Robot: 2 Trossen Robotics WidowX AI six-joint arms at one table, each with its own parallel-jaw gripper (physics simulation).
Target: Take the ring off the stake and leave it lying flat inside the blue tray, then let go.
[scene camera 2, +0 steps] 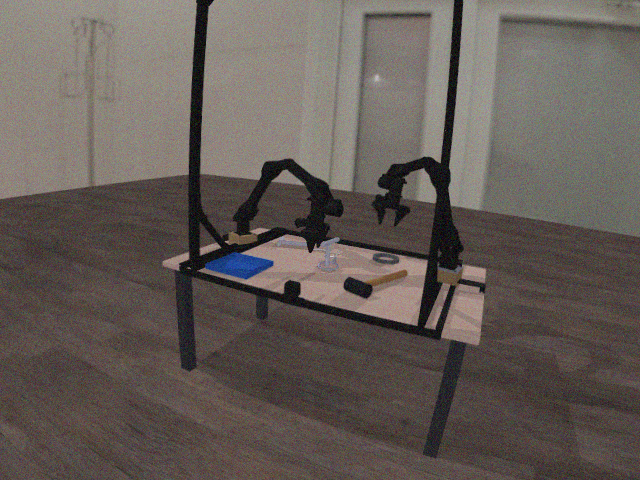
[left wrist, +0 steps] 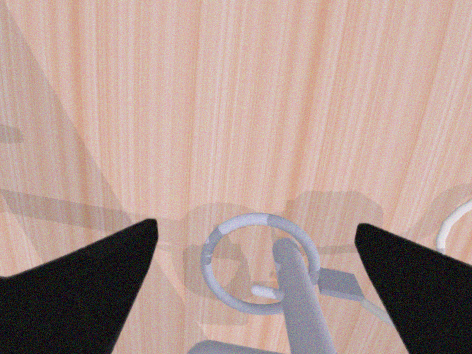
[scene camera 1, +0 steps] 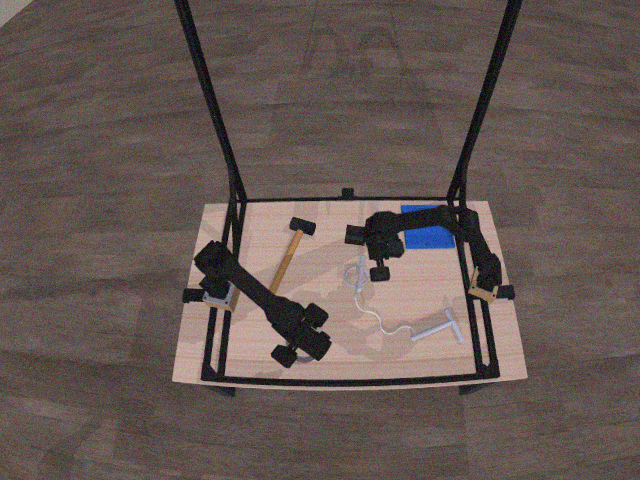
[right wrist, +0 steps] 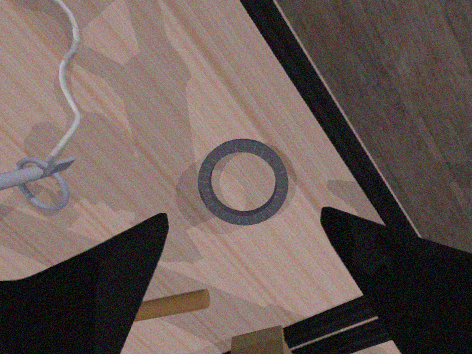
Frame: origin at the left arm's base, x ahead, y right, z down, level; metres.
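Seen in the pictures: left gripper, between the fingertips: (scene camera 2: 314, 250) (left wrist: 257, 231) (scene camera 1: 374, 265); right gripper, between the fingertips: (scene camera 2: 387, 225) (right wrist: 245, 217); left arm's base, origin of its link: (scene camera 2: 242, 233) (scene camera 1: 486, 282); right arm's base, origin of its link: (scene camera 2: 448, 266) (scene camera 1: 219, 289).
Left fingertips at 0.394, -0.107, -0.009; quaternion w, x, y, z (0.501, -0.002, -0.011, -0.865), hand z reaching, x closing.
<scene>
Offsets run from my left fingertips to a thing's top centre, as dx, dy, dz. "*": to the spot under its first point.
A pale grey ring @[* +0.086, -0.055, +0.053] (scene camera 1: 345, 276) (left wrist: 243, 220) (right wrist: 65, 192) is around the post of the pale T-shaped stake @[+0.028, -0.061, -0.044] (scene camera 1: 361, 269) (scene camera 2: 328, 254) (left wrist: 298, 297) (right wrist: 22, 176), low down. My left gripper (scene camera 2: 310, 250) (left wrist: 257, 231) is open and empty, pointing down above the table beside the stake; in the left wrist view the ring and post show between its fingertips. The blue tray @[-0.120, +0.278, +0.043] (scene camera 1: 430, 240) (scene camera 2: 227, 263) lies flat, partly under my left arm in scene camera 1. My right gripper (scene camera 2: 388, 223) (right wrist: 245, 217) is open and empty, high above the table over a dark grey ring @[+0.107, -0.340, +0.050] (scene camera 2: 386, 262) (right wrist: 242, 218).
A white cord @[* -0.045, -0.144, +0.060] (scene camera 1: 369, 313) (left wrist: 442, 230) (right wrist: 62, 82) joins the stake to a second T-shaped piece @[-0.280, -0.126, +0.045] (scene camera 1: 433, 330) lying on the table. A hammer @[+0.308, -0.073, +0.015] (scene camera 1: 284, 266) (scene camera 2: 357, 287) with a black head and wooden handle lies between the arms. Black frame bars border the table.
</scene>
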